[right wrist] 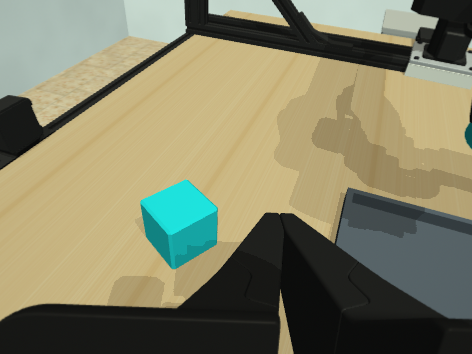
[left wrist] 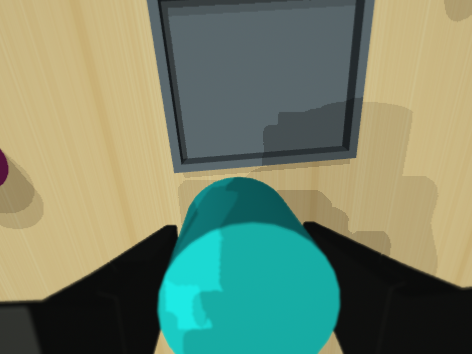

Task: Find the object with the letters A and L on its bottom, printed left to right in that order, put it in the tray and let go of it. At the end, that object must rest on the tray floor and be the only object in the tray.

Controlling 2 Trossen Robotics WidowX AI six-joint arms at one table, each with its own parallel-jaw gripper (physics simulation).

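Seen in the pictures: left gripper, fingertip midpoint: (left wrist: 240, 234); right gripper, fingertip midpoint: (right wrist: 277, 226); left arm's base, link origin: (right wrist: 443, 55).
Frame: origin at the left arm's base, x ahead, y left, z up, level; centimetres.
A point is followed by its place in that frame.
A cyan cylinder (left wrist: 250, 280) {y 1.9, x 41.5, z 12.3 cm} is held between the fingers of my left gripper (left wrist: 240, 234) {y 1.8, x 40.4, z 8.6 cm}, which is shut on it. Its plain end faces the left wrist camera; its bottom is hidden. In the left wrist view it hangs above the table, close to the near edge of the grey tray (left wrist: 265, 75) {y -0.8, x 45.6, z -2.2 cm} (right wrist: 410, 270) {y -1.0, x 46.4, z -2.1 cm}. The visible part of the tray floor bears no object. A sliver of the cylinder (right wrist: 469, 136) {y -0.5, x 40.6, z 7.5 cm} shows at the right edge of the right wrist view. My right gripper (right wrist: 277, 226) {y -8.9, x 61.1, z 13.5 cm} is shut and empty, left of the tray in that view.
A cyan cube (right wrist: 180, 222) {y -17.9, x 53.3, z 1.7 cm} sits on the table left of the right gripper. Part of a dark purple object (left wrist: 2, 167) {y 17.7, x 39.2, z -2.1 cm} shows at the left edge of the left wrist view. A black frame rail (right wrist: 300, 44) {y -23.2, x 5.0, z -1.1 cm} runs along the table's far edge.
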